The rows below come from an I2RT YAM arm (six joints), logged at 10 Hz.
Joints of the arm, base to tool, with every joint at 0 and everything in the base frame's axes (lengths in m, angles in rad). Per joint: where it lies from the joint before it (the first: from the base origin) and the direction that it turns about. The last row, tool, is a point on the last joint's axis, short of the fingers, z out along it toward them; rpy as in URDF.
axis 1: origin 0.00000 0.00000 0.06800 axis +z
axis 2: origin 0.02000 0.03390 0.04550 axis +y
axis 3: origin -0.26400 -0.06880 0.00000 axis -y
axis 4: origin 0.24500 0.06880 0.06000 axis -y
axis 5: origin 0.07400 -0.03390 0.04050 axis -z
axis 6: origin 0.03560 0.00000 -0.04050 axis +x
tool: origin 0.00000 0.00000 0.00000 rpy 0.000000 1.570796 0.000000
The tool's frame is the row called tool.
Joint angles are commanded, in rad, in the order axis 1, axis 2, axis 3, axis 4, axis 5, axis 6. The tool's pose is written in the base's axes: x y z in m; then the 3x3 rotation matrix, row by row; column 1 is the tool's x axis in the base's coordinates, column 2 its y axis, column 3 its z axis. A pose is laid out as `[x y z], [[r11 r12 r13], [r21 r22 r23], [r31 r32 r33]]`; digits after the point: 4 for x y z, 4 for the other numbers.
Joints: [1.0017 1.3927 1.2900 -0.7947 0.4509 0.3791]
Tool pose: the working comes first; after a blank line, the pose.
Where each joint sits with the arm in this pose, in the base's axes (m; each line is computed from the numbers above, not from the rounded line before):
axis 1: 0.0000 0.0000 0.0680
axis 2: -0.0178 0.0351 0.1135
axis 3: 0.0150 -0.0414 0.3733
axis 4: 0.0917 0.2062 0.4079
axis 5: 0.1621 0.2535 0.3753
axis 6: 0.1689 0.2353 0.3250
the tool: 0.1689 0.2353 0.3250

[0.1689 0.2353 0.3250], [[-0.6177 -0.4124 0.6696], [-0.3475 0.9070 0.2380], [-0.7054 -0.0857 -0.7036]]
